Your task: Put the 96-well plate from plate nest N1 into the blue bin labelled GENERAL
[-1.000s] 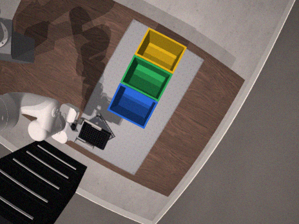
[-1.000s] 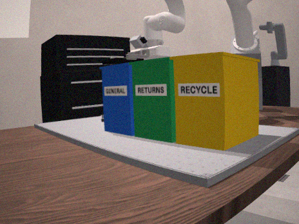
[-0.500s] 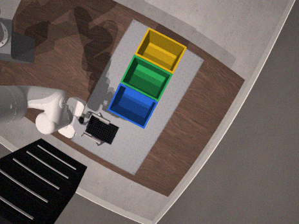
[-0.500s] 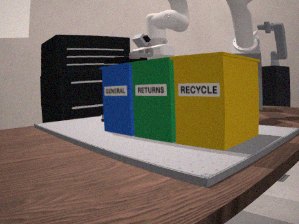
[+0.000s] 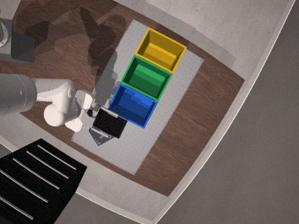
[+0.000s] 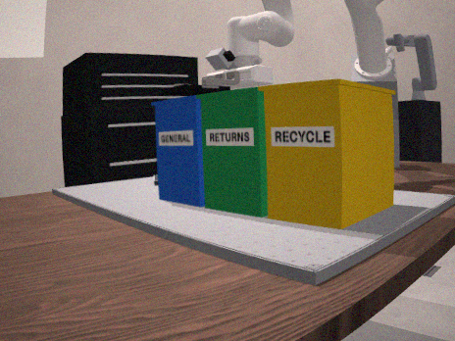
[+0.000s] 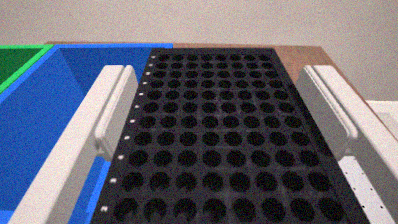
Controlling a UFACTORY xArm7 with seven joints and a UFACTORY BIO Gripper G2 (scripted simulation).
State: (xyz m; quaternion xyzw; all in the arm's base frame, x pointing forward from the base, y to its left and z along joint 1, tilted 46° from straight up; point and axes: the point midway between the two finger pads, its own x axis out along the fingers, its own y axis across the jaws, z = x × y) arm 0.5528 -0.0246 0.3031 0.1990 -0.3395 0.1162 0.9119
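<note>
My hand is 13 cm above the blue general bin and 12 cm to the right of it. From my hand the other things lie so: black 96-well plate (1 cm below); then green returns bin (24 cm to the left, 13 cm below, 5 cm behind); then plate nest N1 (21 cm below, 15 cm to the right).
</note>
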